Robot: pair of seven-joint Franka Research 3 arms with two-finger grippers.
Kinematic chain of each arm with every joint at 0, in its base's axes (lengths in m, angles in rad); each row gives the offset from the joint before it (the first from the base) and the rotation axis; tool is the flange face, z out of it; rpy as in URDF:
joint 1: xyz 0 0 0.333 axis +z
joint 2: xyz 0 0 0 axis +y
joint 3: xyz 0 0 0.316 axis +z
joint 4: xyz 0.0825 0 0 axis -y
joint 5: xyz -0.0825 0 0.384 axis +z
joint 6: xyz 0 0 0 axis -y
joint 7: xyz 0.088 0 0 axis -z
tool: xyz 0 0 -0.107 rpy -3.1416 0 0
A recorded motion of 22 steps. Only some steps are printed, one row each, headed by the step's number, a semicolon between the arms.
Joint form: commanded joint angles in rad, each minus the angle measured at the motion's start. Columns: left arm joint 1, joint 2, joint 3, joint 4, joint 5, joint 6, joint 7; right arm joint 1, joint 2, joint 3, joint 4, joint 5, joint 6, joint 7.
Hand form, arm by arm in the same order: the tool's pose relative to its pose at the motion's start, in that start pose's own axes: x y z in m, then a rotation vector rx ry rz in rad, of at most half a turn. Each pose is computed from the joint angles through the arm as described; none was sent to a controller.
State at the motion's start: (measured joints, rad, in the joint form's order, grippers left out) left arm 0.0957 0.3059 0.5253 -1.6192 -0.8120 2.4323 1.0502; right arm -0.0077 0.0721 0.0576 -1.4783 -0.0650 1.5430 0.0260
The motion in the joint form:
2: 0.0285 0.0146 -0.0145 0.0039 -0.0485 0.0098 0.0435; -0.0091 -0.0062 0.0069 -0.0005 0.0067 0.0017 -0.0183
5: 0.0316 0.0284 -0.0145 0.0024 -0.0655 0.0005 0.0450; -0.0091 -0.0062 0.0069 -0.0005 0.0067 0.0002 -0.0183
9: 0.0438 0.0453 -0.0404 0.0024 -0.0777 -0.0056 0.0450; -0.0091 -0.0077 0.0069 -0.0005 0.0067 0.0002 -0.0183
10: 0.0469 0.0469 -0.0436 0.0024 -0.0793 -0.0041 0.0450; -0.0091 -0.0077 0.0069 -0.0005 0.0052 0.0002 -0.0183
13: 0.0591 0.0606 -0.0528 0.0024 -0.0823 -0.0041 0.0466; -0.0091 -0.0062 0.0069 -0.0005 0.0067 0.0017 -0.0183
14: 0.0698 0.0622 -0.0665 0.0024 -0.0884 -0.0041 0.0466; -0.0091 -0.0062 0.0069 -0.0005 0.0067 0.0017 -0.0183
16: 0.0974 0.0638 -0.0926 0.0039 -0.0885 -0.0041 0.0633; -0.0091 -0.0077 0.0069 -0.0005 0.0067 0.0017 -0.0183
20: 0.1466 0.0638 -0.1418 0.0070 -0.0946 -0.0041 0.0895; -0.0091 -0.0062 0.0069 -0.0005 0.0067 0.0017 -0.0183
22: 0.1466 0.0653 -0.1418 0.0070 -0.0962 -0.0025 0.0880; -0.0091 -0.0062 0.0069 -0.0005 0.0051 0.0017 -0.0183
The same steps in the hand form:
2: -0.0070 -0.0102 0.0039 0.0004 0.0209 -0.0060; -0.0017 0.0008 -0.0034 0.0069 0.0072 -0.0159
5: -0.0131 -0.0111 0.0124 -0.0128 0.0115 -0.0212; -0.0018 0.0008 -0.0033 0.0069 0.0057 -0.0159
9: -0.0170 -0.0047 0.0272 -0.0384 0.0004 -0.0289; -0.0023 0.0008 -0.0041 0.0068 0.0072 -0.0159
10: -0.0177 -0.0051 0.0282 -0.0384 0.0006 -0.0312; -0.0023 0.0010 -0.0041 0.0053 0.0072 -0.0158
13: -0.0239 -0.0076 0.0358 -0.0407 -0.0108 -0.0380; -0.0017 0.0008 -0.0034 0.0069 0.0072 -0.0159
14: -0.0248 -0.0071 0.0381 -0.0476 -0.0081 -0.0446; -0.0017 0.0008 -0.0034 0.0069 0.0072 -0.0159
16: -0.0275 -0.0103 0.0394 -0.0520 -0.0062 -0.0362; -0.0021 0.0008 -0.0042 0.0069 0.0087 -0.0159
20: -0.0305 -0.0148 0.0406 -0.0629 0.0045 -0.0275; -0.0017 0.0008 -0.0034 0.0069 0.0072 -0.0159
22: -0.0309 -0.0149 0.0413 -0.0622 0.0046 -0.0306; -0.0017 0.0010 -0.0034 0.0053 0.0072 -0.0159

